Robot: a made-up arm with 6 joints. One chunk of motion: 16 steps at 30 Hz.
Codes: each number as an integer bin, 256 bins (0 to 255) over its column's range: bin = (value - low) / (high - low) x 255, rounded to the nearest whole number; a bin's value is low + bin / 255 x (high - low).
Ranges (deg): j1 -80..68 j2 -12..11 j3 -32..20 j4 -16..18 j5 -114..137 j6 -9..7
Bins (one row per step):
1: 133 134 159 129 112 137
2: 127 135 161 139 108 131
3: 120 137 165 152 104 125
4: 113 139 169 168 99 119
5: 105 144 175 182 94 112
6: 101 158 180 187 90 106
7: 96 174 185 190 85 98
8: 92 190 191 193 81 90
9: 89 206 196 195 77 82
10: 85 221 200 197 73 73
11: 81 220 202 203 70 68
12: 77 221 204 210 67 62
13: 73 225 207 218 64 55
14: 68 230 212 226 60 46
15: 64 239 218 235 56 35
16: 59 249 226 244 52 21
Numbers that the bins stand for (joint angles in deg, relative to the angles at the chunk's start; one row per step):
1: -2.81 0.09 0.42 1.20 -3.76 -0.40
2: -6.29 0.18 0.83 2.53 -7.69 -0.78
3: -10.35 0.36 1.65 4.27 -11.63 -1.16
4: -14.42 0.54 2.46 6.40 -16.55 -1.53
5: -19.06 0.99 3.69 8.27 -21.47 -1.97
6: -21.38 2.25 4.71 8.93 -25.41 -2.35
7: -24.28 3.69 5.73 9.33 -30.33 -2.85
8: -26.60 5.14 6.95 9.73 -34.27 -3.35
9: -28.35 6.58 7.97 10.00 -38.21 -3.85
10: -30.67 7.93 8.78 10.27 -42.15 -4.42
11: -32.99 7.84 9.19 11.07 -45.10 -4.73
12: -35.31 7.93 9.60 12.00 -48.05 -5.11
13: -37.63 8.29 10.21 13.07 -51.00 -5.55
14: -40.53 8.75 11.23 14.13 -54.94 -6.11
15: -42.85 9.56 12.45 15.33 -58.88 -6.80
16: -45.76 10.46 14.09 16.53 -62.82 -7.68

